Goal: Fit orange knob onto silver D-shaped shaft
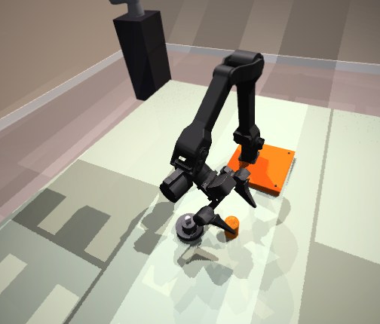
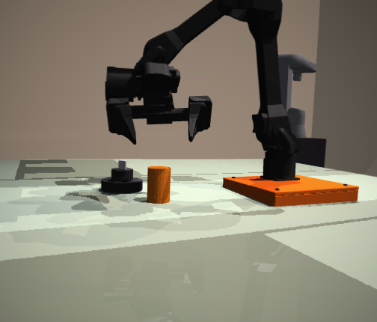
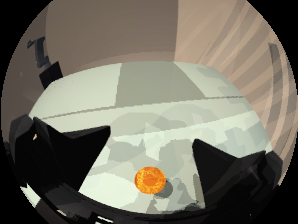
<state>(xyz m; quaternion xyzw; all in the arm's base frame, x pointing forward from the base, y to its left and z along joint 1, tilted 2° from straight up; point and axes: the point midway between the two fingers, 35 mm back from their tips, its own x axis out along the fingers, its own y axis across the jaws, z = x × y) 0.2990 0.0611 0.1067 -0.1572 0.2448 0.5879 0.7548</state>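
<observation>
Now: gripper tip 1 cm past the orange knob, 4 cm to the left of it and 6 cm above it. From my gripper tip the other things lie so: round pedestal 3 cm ahead, 16 cm to the right, 8 cm below.
</observation>
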